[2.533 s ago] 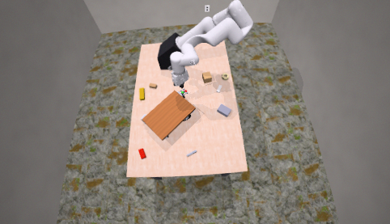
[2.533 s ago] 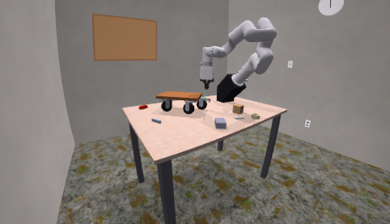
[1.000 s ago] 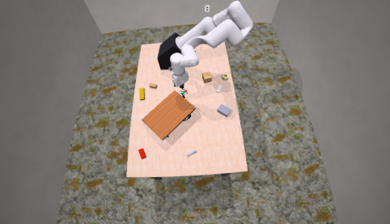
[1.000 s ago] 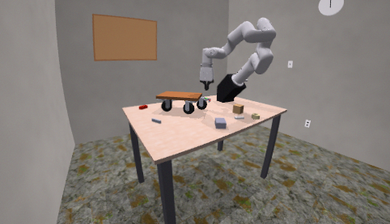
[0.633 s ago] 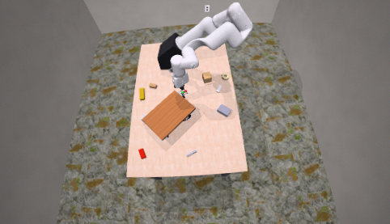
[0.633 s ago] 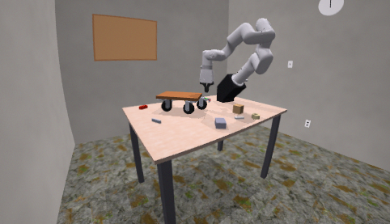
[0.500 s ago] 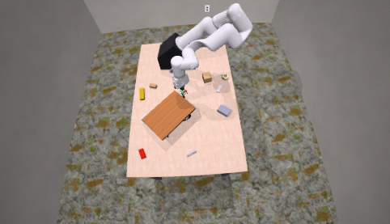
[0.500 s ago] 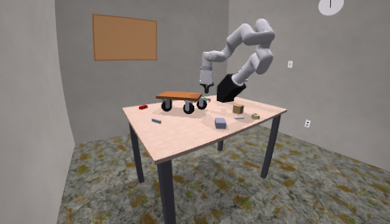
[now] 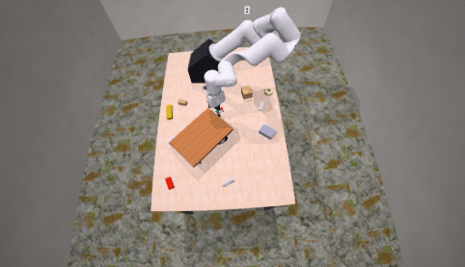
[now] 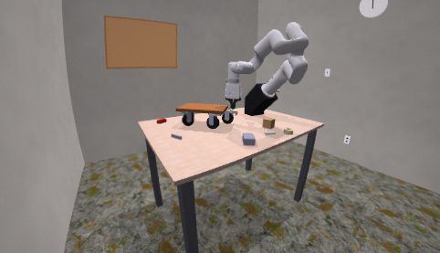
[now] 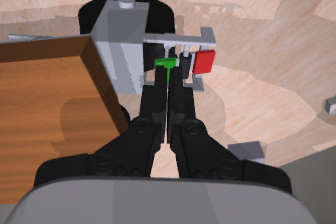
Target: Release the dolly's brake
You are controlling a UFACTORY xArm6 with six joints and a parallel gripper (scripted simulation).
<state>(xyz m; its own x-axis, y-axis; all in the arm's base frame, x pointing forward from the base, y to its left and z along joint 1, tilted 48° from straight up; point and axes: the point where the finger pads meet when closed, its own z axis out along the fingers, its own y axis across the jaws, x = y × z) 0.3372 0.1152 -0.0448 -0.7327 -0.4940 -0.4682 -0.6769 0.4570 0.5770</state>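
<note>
The brake pedal lies 50 mm below my hand, 10 mm to the left of it and 10 mm behind it. The rest, counted from my hand: yellow block (330 mm to the right, 120 mm below); then grey-blue block (300 mm to the left, 110 mm below, 80 mm ahead); then tan cube (190 mm behind, 160 mm to the left, 100 mm below).
</note>
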